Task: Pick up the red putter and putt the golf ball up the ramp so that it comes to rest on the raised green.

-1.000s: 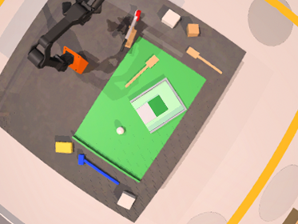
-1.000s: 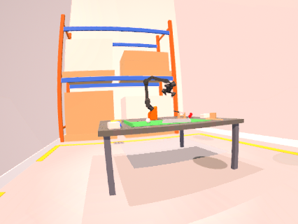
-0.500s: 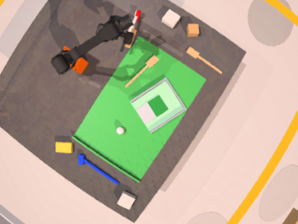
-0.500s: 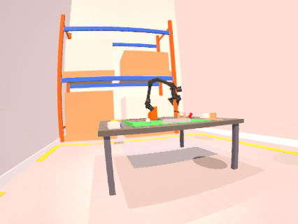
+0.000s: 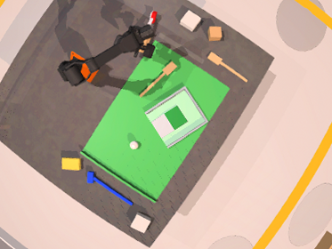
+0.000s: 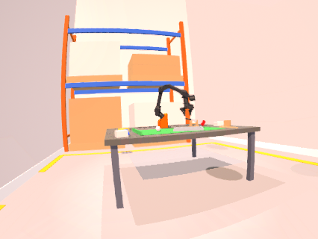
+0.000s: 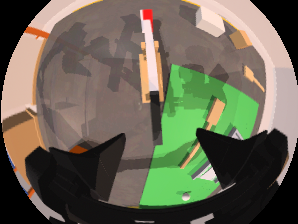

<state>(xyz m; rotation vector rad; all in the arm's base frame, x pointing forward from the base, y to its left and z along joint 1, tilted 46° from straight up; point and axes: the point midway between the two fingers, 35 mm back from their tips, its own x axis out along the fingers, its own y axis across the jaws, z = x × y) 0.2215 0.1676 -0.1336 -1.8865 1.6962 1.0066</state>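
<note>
The red putter lies 4 cm behind my gripper tip, 12 cm to the left of it and 6 cm below it. From my gripper tip the other things lie so: white golf ball: 24 cm ahead, 40 cm to the right, 9 cm below; then tan block: 27 cm ahead, 33 cm to the left, 9 cm below; then yellow block: 1 cm ahead, 69 cm to the right, 10 cm below.
</note>
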